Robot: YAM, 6 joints.
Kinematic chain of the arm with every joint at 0, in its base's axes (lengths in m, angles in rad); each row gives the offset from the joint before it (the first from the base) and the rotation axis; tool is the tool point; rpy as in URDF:
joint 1: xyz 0 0 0.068 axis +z
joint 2: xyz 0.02 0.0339 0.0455 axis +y
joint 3: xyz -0.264 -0.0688 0 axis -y
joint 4: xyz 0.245 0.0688 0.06 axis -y
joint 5: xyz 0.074 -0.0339 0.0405 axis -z
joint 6: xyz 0.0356 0 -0.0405 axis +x
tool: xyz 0 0 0 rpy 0 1.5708 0
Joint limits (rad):
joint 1: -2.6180..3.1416
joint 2: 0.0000..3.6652
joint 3: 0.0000..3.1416
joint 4: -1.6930..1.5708
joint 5: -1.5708..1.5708
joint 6: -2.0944..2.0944
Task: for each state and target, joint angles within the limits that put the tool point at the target. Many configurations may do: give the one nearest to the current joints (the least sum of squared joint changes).
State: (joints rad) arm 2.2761 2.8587 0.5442 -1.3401 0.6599 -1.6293
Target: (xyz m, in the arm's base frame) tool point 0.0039 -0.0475 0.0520
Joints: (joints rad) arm 1.5597 3.4212 0.3026 -0.8040 0.1246 -1.6293
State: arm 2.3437 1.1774 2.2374 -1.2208 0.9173 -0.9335
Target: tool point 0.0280 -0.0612 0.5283
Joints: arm 1.6856 0.7605 2.0665 -1.4950 0.6242 -0.9335
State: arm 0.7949 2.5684 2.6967 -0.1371 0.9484 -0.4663
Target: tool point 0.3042 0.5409 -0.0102
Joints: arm 1.0945 3.2166 2.7334 0.0448 0.6785 -0.4663
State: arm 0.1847 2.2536 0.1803 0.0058 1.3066 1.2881
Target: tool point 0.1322 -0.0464 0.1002
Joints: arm -0.0806 1.3724 0.2216 -0.2454 1.5708 1.2881
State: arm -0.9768 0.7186 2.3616 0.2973 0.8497 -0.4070
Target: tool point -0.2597 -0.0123 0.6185
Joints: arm -0.0656 0.6819 2.2202 0.2611 0.9661 -0.4070
